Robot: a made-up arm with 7 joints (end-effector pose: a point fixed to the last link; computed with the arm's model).
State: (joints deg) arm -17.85 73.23 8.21 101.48 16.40 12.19 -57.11
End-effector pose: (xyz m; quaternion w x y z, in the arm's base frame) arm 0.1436 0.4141 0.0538 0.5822 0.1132 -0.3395 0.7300
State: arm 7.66 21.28 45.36 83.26 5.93 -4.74 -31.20
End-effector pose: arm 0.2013 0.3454 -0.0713 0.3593 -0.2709 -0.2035 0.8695
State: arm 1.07 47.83 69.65 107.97 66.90 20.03 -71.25
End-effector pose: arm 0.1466 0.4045 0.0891 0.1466 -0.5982 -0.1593 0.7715
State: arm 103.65 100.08 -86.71 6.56 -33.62 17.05 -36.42
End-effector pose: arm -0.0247 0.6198 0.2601 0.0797 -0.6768 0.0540 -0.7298
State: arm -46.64 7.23 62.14 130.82 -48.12 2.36 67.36
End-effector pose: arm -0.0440 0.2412 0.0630 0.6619 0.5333 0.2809 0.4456
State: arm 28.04 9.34 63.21 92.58 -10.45 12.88 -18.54
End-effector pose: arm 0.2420 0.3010 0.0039 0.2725 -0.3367 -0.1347 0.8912
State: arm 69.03 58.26 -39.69 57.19 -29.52 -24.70 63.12
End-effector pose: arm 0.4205 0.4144 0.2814 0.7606 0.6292 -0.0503 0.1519
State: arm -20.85 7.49 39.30 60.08 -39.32 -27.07 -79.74
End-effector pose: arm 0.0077 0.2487 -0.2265 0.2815 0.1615 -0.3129 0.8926
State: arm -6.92 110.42 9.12 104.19 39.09 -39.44 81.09
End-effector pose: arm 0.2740 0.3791 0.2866 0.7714 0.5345 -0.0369 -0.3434
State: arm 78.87 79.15 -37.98 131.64 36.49 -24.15 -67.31
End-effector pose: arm 0.2254 0.3133 0.3085 0.5895 -0.5394 -0.5520 0.2383
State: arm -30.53 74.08 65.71 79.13 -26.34 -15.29 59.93
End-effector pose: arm 0.1384 0.5079 0.2261 0.6824 0.6137 0.0093 0.3970
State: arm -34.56 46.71 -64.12 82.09 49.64 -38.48 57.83
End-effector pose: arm -0.1459 0.2613 -0.2024 0.7376 -0.2180 0.6068 -0.2005
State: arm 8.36 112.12 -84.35 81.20 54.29 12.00 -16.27
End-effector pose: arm 0.0254 0.5572 0.2053 0.4595 0.5813 0.3124 0.5944
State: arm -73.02 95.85 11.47 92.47 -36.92 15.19 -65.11
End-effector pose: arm 0.0663 0.4263 0.0615 0.6764 0.4701 -0.5434 0.1620
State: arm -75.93 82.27 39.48 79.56 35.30 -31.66 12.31
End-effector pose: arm 0.0725 0.5369 0.0557 0.9142 0.2322 0.0742 0.3237
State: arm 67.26 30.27 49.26 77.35 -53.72 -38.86 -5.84
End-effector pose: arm 0.2865 0.4070 0.2951 0.3271 -0.0521 -0.6687 0.6657
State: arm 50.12 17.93 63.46 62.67 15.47 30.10 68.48
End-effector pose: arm 0.3982 0.3726 0.0454 0.7884 -0.5855 0.0151 0.1880
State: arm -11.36 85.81 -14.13 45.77 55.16 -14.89 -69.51
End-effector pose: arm 0.0900 0.5926 0.0586 0.2310 0.1167 -0.3150 0.9131
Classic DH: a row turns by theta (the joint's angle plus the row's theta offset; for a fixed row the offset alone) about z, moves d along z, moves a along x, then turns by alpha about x. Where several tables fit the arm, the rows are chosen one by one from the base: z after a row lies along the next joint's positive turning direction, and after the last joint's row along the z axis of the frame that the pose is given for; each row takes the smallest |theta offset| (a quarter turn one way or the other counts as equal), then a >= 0, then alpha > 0; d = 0 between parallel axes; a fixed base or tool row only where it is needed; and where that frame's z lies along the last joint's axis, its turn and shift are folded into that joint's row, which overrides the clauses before.
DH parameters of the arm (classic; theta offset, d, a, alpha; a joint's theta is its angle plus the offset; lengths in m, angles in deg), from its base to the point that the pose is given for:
base (fixed): 0 0.2321 0.0079 90
joint 1: -90 -0.1267 0.0212 -90
joint 2: -90 0.0353 0.0173 90
joint 3: -90 -0.3275 0.0222 -90
joint 4: 0 0.0505 -0.0169 90
joint 5: 0 -0.1971 -0.012 90
joint 6: -90 0.0311 0.0133 -90
joint 7: -3.73 0.0946 -0.0133 151.8
tool (fixed): 58.1 0.0646 0 0

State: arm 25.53 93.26 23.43 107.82 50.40 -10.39 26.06
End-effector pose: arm 0.1993 0.4304 0.3600 0.8732 0.0721 -0.4509 0.1702
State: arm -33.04 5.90 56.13 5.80 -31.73 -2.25 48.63
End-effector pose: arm -0.2673 0.1981 -0.2620 0.3177 -0.0498 0.8603 0.3956
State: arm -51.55 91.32 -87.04 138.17 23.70 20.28 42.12
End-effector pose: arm -0.1062 0.3300 0.0934 0.3039 0.1435 0.8501 -0.4055
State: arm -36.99 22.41 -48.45 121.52 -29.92 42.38 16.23
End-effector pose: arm -0.0452 0.1217 -0.0396 0.8833 0.2826 0.3631 0.0895
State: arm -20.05 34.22 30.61 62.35 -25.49 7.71 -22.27
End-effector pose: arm 0.0484 0.4011 -0.1151 0.4812 0.3847 0.0065 0.7877
